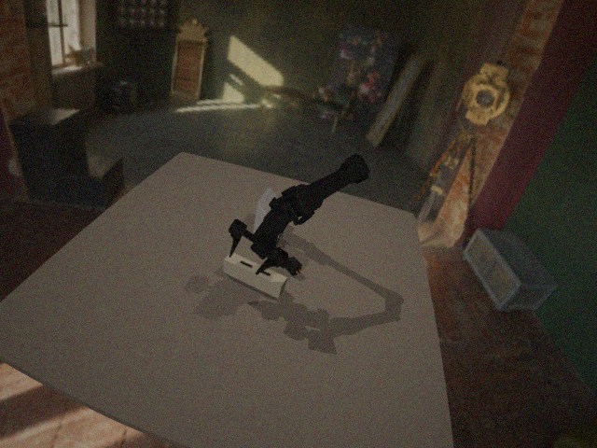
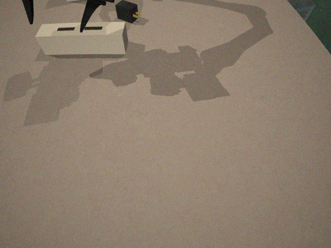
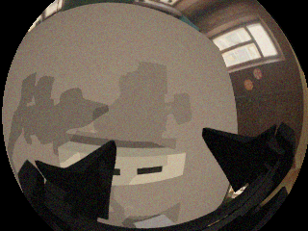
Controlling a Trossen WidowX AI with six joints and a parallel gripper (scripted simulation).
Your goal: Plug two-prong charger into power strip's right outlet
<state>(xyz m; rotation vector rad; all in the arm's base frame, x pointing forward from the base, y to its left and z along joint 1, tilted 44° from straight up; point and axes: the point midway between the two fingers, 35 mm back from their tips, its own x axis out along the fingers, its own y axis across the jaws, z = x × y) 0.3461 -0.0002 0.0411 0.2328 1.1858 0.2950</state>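
My gripper tip is now 15 cm past the black two-prong charger, 14 cm to the right of it and 8 cm above it.
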